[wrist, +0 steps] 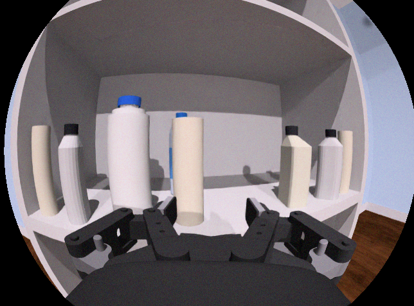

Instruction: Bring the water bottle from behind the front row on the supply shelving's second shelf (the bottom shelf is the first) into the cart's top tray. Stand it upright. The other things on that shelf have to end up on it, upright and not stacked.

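The water bottle (171, 167), with a blue cap and blue label, stands upright towards the back of the shelf (230, 200). It is mostly hidden behind a cream cylinder (189, 170) that stands upright in the front row. My gripper (211, 207) is partly open and empty at the shelf's front. The cream cylinder stands just beyond the left finger, within the gap's left side as seen in the view. A large white bottle with a blue cap (130, 160) stands left of the cylinder. The cart does not show.
At the left stand a grey bottle with a black cap (74, 175) and a cream cylinder (43, 170). At the right stand a cream carton-shaped bottle (294, 172), a grey bottle (329, 167) and another cream cylinder (345, 162). Side walls and a board above enclose the shelf.
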